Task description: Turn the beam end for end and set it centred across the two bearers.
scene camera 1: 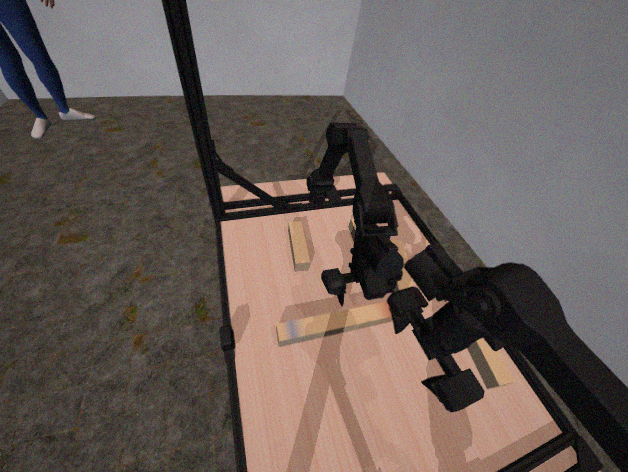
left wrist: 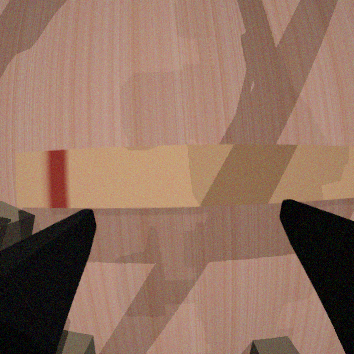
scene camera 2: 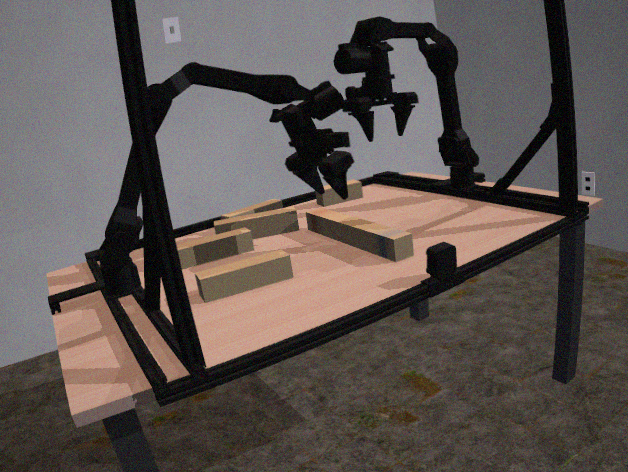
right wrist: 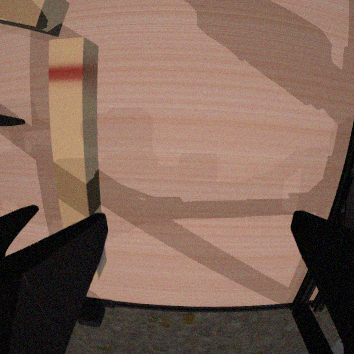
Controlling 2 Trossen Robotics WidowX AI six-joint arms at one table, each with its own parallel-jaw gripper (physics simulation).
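Pixels of known places: left gripper, fingertip midpoint: (scene camera 1: pixel 358 301) (left wrist: pixel 188 214) (scene camera 2: pixel 334 196) (right wrist: pixel 28 166); right gripper, fingertip midpoint: (scene camera 1: pixel 409 356) (scene camera 2: pixel 386 138) (right wrist: pixel 201 222); left arm's base at its link origin: (scene camera 1: pixel 316 199) (scene camera 2: pixel 123 291); right arm's base at its link origin: (scene camera 2: pixel 463 187).
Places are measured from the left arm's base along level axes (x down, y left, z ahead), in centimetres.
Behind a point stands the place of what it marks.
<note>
The beam (scene camera 1: pixel 335 324) {x -2.5, y -10.4, z 49.4 cm} (scene camera 2: pixel 355 231) {x -1.6, y -12.1, z 46.1 cm} (left wrist: pixel 125 177) {x -2.5, y -0.4, z 48.7 cm} (right wrist: pixel 66 125) {x -2.5, y -1.0, z 48.8 cm} lies flat on the table, its blue band toward the left in scene camera 1, its red band near the other end. Two bearers, one (scene camera 1: pixel 300 243) {x -2.5, y -12.4, z 22.0 cm} (scene camera 2: pixel 246 276) {x -0.8, y -14.8, z 20.4 cm} (left wrist: pixel 275 346) {x 0.4, y -13.6, z 29.2 cm} nearer the frame edge, the other (scene camera 2: pixel 218 248) {x -0.5, y 7.3, z 23.5 cm} (left wrist: pixel 80 343) {x 0.3, y 7.3, z 31.5 cm} mostly behind the left arm in scene camera 1, lie parallel, apart from the beam. My left gripper (scene camera 2: pixel 333 194) {x -7.9, y -4.4, z 46.9 cm} (left wrist: pixel 188 214) {x -7.9, y -4.4, z 46.9 cm} is open and empty above the table, close to the beam. My right gripper (scene camera 1: pixel 412 356) {x -17.5, y -3.4, z 63.4 cm} (scene camera 2: pixel 385 137) {x -17.5, y -3.4, z 63.4 cm} (right wrist: pixel 201 222) {x -17.5, y -3.4, z 63.4 cm} is open and empty, higher up.
Further wooden blocks lie beyond the beam's red end: one (scene camera 2: pixel 258 224) {x -1.4, y 14.0, z 36.6 cm} close to the bearers, one (scene camera 2: pixel 263 207) {x -2.1, y 26.1, z 44.0 cm} behind it, and one (scene camera 1: pixel 492 362) {x -2.8, y 25.5, z 69.1 cm} (scene camera 2: pixel 341 192) near the far rail. Black rails (scene camera 2: pixel 304 355) {x 3.9, y -38.1, z 17.7 cm} edge the table. The two grippers are close together.
</note>
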